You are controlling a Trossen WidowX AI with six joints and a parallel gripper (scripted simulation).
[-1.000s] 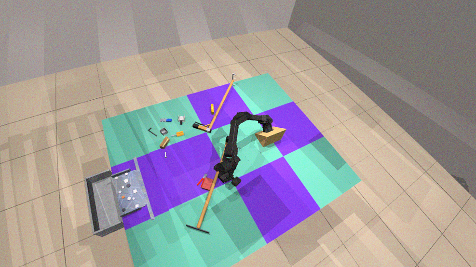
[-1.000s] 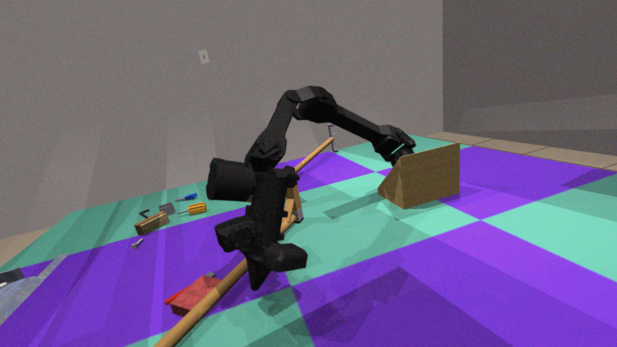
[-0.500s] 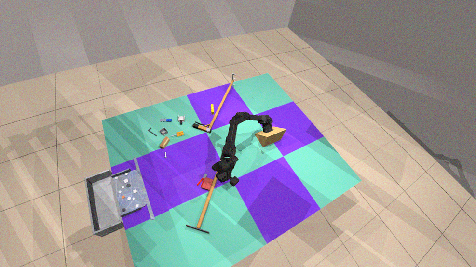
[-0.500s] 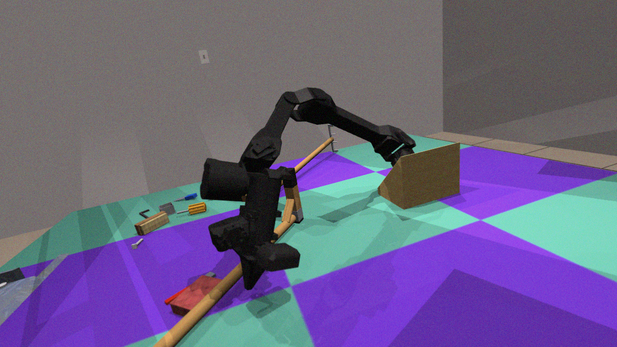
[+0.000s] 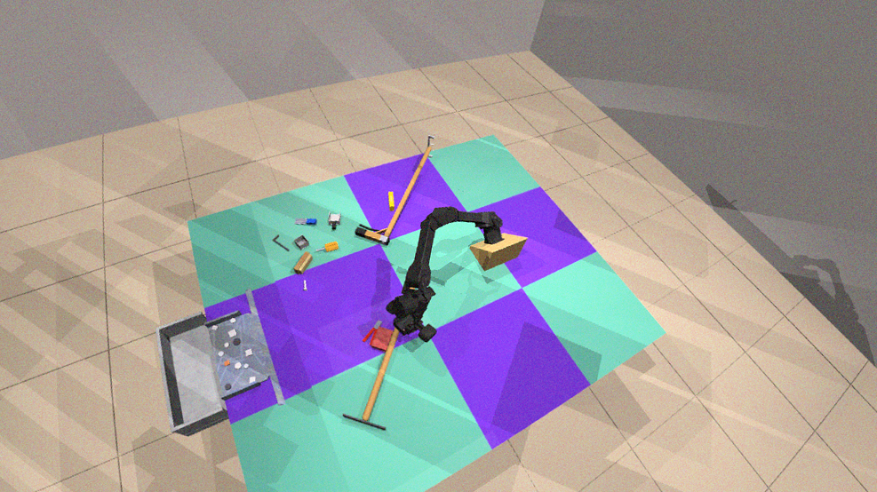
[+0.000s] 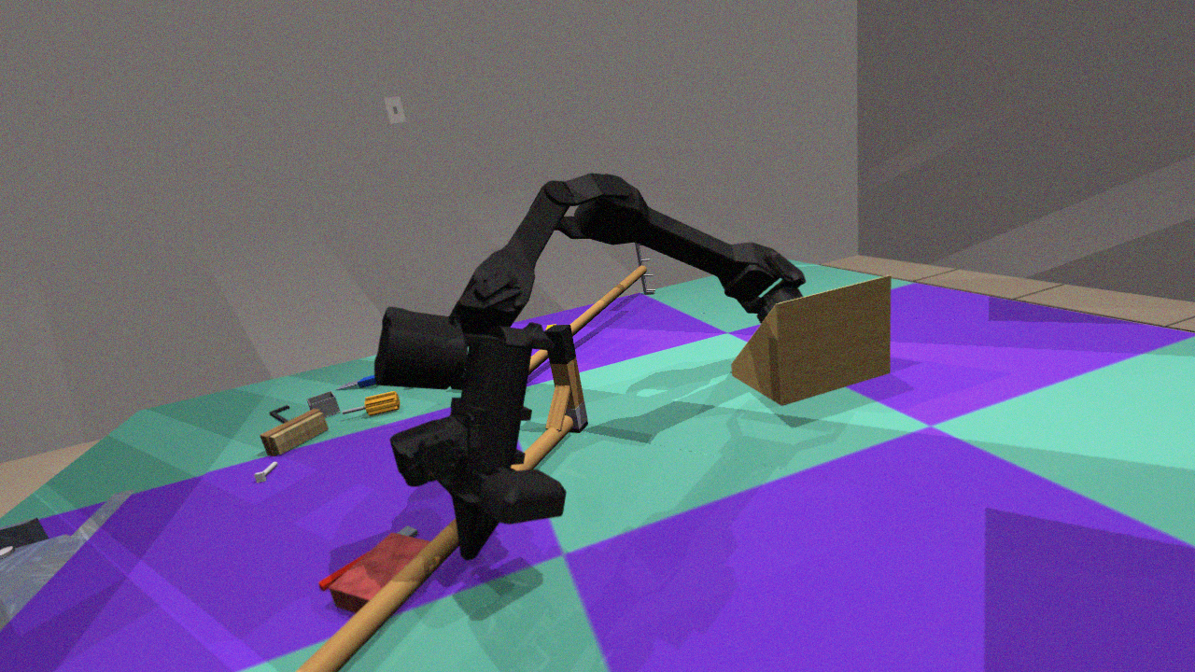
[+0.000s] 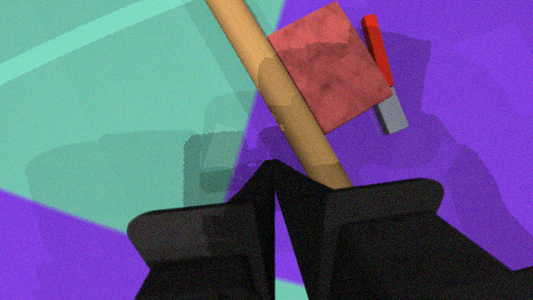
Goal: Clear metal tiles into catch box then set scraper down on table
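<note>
The long scraper lies 50 mm above my gripper tip, 30 mm ahead of it and 10 mm to the right of it. From my gripper tip the other things lie so: red block (70 mm ahead, 20 mm to the right); then wooden block (430 mm to the right, 210 mm ahead, 10 mm above); then orange screwdriver (460 mm to the right, 100 mm ahead).
</note>
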